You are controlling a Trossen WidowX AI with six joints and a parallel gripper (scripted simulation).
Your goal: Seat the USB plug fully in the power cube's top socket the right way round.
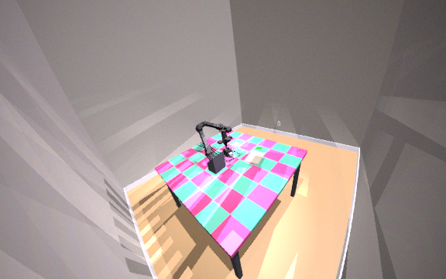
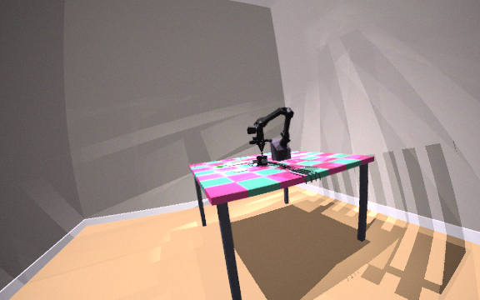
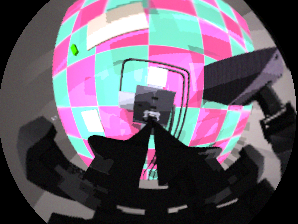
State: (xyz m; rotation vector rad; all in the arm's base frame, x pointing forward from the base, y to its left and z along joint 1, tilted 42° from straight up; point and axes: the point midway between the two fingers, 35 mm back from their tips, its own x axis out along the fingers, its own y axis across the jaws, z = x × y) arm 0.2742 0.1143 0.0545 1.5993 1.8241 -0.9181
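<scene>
Now: gripper tip 20 mm above the USB plug. From my gripper tip the other things lie so: pale flat sheet: 300 mm to the right, 160 mm ahead, 110 mm below; then green object: 340 mm ahead, 220 mm to the right, 110 mm below.
</scene>
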